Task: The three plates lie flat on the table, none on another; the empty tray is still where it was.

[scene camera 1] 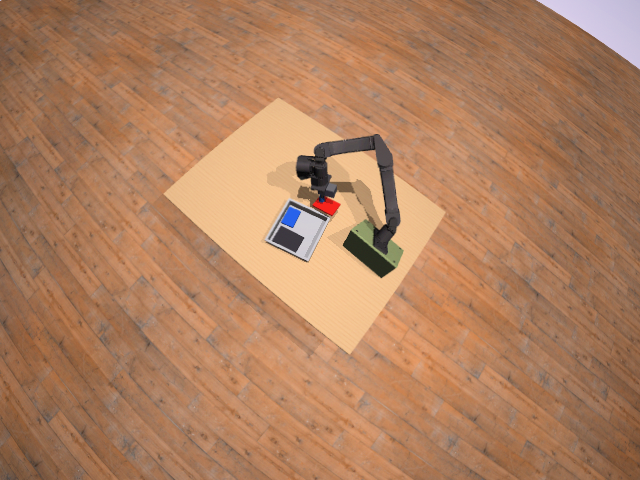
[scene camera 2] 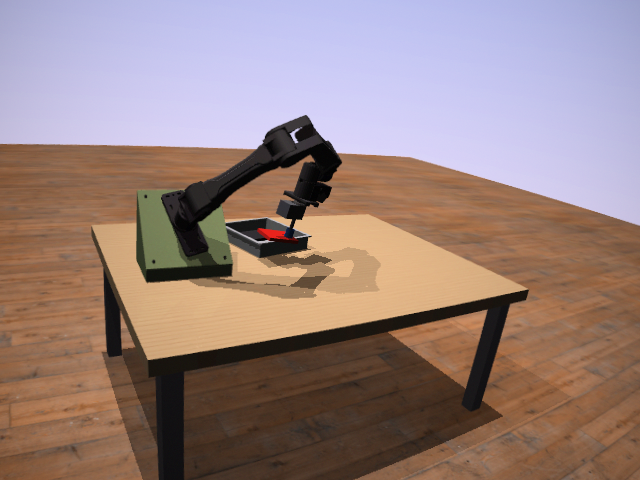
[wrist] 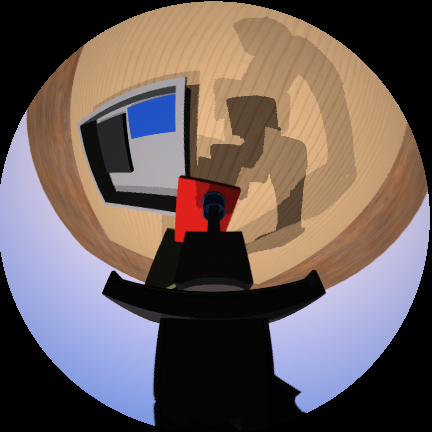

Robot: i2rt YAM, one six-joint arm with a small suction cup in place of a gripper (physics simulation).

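Pixels of known places: hand, tool point: [scene camera 1: 322,201] [scene camera 2: 287,239] [wrist: 213,197]; arm's base, link origin: [scene camera 1: 379,241] [scene camera 2: 184,223].
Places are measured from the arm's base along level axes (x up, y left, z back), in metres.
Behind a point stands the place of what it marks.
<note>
My suction cup [scene camera 1: 322,199] [scene camera 2: 290,233] [wrist: 214,206] @(x -0.063, y -0.057, z -0.327 m) is shut on the red plate [scene camera 1: 327,206] @(x -0.044, y -0.039, z -0.289 m) [scene camera 2: 270,234] @(x -0.041, y -0.055, z -0.263 m) [wrist: 189,205] @(x -0.048, y -0.028, z -0.318 m), near one end of it. The red plate hangs in the air, a little tilted, beside the tray's edge in scene camera 1. The grey tray [scene camera 1: 318,241] @(x -0.085, y 0.120, z -0.239 m) [scene camera 2: 260,249] @(x -0.105, y -0.009, z -0.262 m) [wrist: 182,125] @(x -0.084, y -0.002, z -0.412 m) stands on the table. The blue plate [scene camera 1: 291,217] @(x -0.120, y 0.073, z -0.419 m) [wrist: 153,116] @(x -0.120, y 0.063, z -0.423 m) and the black plate [scene camera 1: 287,238] @(x -0.120, y 0.175, z -0.376 m) [wrist: 114,145] @(x -0.121, y 0.163, z -0.373 m) lie flat and apart in the tray. In scene camera 2 the blue plate does not show.
The arm's green base block [scene camera 1: 368,253] @(x 0.004, y 0.080, z -0.018 m) [scene camera 2: 180,266] @(x -0.094, y -0.084, z 0.044 m) stands on the wooden table [scene camera 1: 227,180] @(x -0.133, y 0.072, z -0.828 m) [scene camera 2: 361,310] @(x -0.134, y -0.439, z -0.304 m) [wrist: 125,60], on the other side of the red plate from the table's far corner. The arm's shadow falls on the table beside the tray.
</note>
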